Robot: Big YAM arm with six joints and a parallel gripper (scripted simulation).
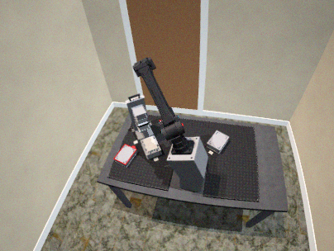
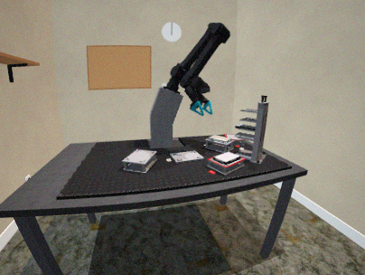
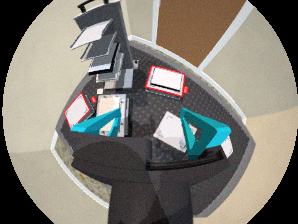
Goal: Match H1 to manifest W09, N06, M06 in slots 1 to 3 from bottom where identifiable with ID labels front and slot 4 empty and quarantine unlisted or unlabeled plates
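Now: the white well plate 80 mm behind my hand, 130 mm to the left of it and 180 mm below it.
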